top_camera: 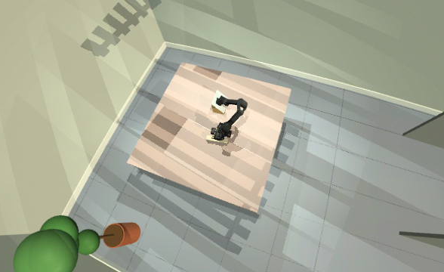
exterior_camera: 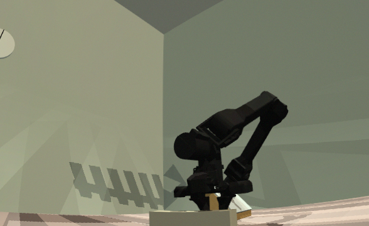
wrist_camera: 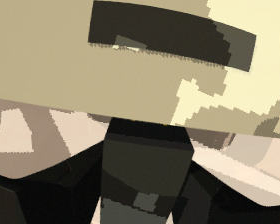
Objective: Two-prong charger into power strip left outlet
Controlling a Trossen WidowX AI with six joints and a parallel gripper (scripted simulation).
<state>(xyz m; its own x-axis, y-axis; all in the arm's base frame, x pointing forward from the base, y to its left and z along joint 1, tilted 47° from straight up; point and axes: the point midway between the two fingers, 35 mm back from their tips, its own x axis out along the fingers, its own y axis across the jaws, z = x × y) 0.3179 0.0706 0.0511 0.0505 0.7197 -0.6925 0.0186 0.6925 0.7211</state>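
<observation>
The black two-prong charger lies 2 cm ahead of my gripper tip and 1 cm above it.
</observation>
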